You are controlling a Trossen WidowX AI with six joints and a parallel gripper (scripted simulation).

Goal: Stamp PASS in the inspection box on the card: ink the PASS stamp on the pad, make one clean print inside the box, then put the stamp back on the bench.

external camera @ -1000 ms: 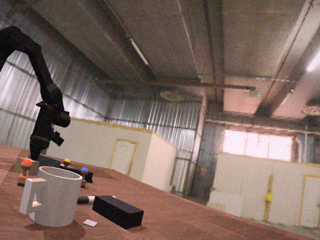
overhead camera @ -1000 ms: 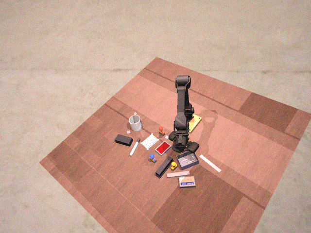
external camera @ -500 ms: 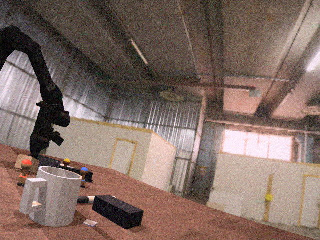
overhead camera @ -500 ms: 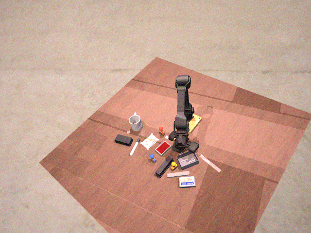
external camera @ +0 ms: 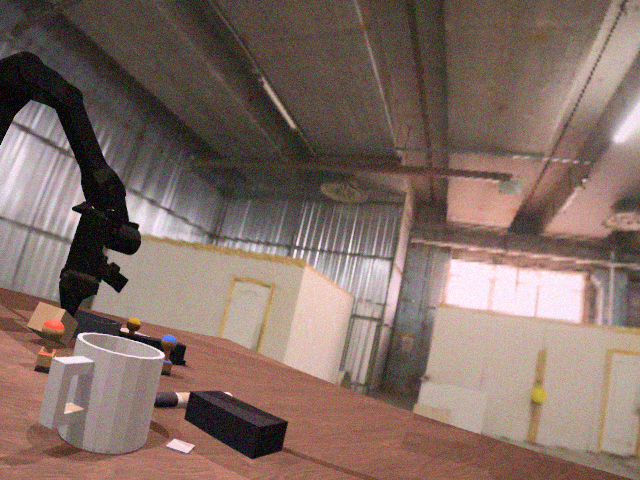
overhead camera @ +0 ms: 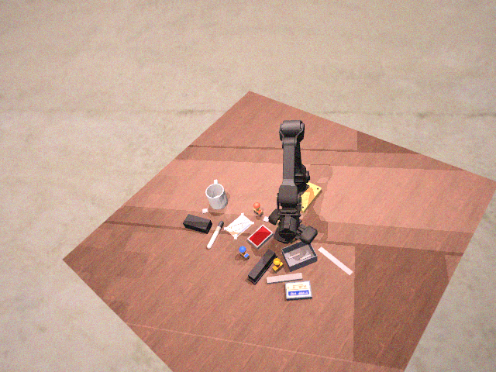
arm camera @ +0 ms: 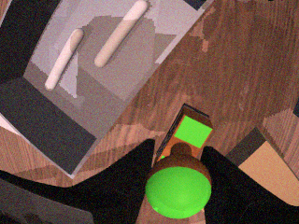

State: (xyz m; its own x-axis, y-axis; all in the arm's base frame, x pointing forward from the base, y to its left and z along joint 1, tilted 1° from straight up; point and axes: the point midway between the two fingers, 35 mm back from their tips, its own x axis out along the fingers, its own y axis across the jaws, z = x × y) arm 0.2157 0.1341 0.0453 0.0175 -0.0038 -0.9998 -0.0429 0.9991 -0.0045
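Now: gripper tip 7 cm short of the red ink pad, 12 cm to the left of it and 2 cm above it. Also, from my gripper tip: grey tray (5 cm ahead, 6 cm to the left, 2 cm below); then green-knobbed stamp (1 cm below); then tan cube (2 cm behind, 6 cm to the right).
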